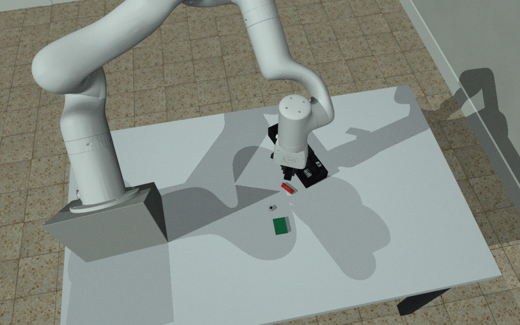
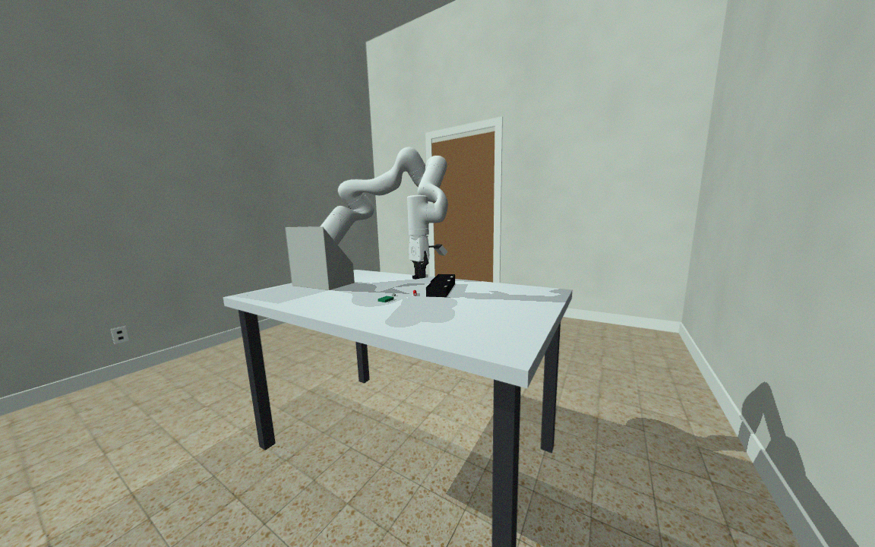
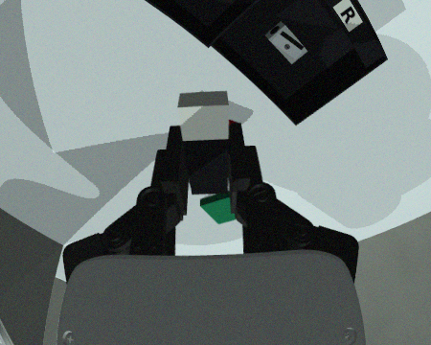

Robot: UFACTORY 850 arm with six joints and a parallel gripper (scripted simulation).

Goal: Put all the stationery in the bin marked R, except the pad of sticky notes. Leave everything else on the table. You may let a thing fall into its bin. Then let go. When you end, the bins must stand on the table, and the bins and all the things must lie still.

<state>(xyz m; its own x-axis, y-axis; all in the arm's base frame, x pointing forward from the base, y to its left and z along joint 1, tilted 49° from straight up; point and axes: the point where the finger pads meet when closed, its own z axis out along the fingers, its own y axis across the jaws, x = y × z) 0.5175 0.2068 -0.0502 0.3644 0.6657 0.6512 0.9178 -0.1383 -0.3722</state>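
Right now the grey sharpener-like block is 7 cm below my hand, 7 cm ahead of it and 2 cm to the left of it. The rest, counted from my hand: black-and-white block (2 cm below, 1 cm to the left); grey piece (9 cm to the right, 8 cm below, 7 cm behind); red cylinder (8 cm below, 3 cm to the right, 1 cm behind).
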